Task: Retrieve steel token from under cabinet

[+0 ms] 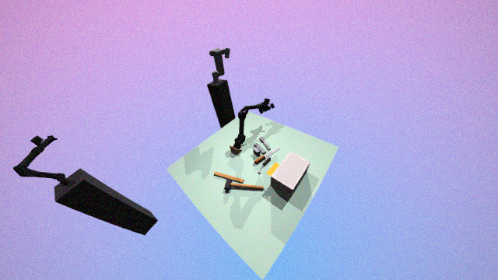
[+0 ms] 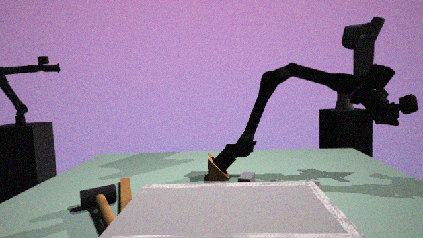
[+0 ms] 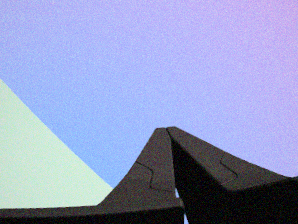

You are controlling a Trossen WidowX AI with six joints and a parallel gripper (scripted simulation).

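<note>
The small grey piece is 75 cm to the right of my gripper tip, 28 cm ahead of it and 16 cm below it. Round my gripper tip: grey tool 38 cm to the right, 16 cm below, 14 cm ahead; flat wooden stick 93 cm to the right, 16 cm below, 6 cm ahead; grey block 57 cm to the right, 15 cm ahead, 14 cm below.
</note>
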